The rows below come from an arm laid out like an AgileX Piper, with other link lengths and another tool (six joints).
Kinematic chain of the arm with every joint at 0, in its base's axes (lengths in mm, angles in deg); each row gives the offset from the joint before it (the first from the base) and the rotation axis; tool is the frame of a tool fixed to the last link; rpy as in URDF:
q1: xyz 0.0 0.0 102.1 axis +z
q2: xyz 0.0 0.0 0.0 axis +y
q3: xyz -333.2 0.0 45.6 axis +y
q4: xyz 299.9 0.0 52.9 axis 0.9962 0 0.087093
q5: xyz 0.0 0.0 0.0 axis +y
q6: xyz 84.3 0.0 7.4 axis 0.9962 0 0.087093
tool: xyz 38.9 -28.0 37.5 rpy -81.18 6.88 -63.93
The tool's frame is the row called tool.
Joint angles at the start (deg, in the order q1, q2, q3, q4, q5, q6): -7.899, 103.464, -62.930, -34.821, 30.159, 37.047
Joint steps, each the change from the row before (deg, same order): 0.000, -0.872, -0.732, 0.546, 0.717, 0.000; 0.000, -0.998, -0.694, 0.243, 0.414, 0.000; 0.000, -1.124, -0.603, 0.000, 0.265, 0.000; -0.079, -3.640, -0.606, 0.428, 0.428, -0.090; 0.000, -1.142, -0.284, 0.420, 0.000, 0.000; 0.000, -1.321, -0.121, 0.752, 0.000, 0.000; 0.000, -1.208, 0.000, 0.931, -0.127, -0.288; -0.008, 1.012, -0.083, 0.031, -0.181, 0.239
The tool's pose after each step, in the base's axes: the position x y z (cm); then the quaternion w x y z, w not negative. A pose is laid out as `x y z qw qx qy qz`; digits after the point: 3 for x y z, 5 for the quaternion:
45.216 -13.039 18.792 0.27799 -0.53239 0.78324 -0.16068
45.236 -13.079 19.971 0.28621 -0.52849 0.78128 -0.16847
45.208 -13.104 21.238 0.29480 -0.52611 0.77768 -0.17754
44.506 -13.095 24.481 0.31867 -0.51780 0.76875 -0.19840
44.283 -13.046 25.535 0.32896 -0.51351 0.76573 -0.20432
43.925 -12.961 26.583 0.34070 -0.50731 0.76352 -0.20880
43.578 -12.841 27.456 0.35168 -0.50272 0.76087 -0.21135
43.910 -12.885 26.726 0.34835 -0.50228 0.76397 -0.20669

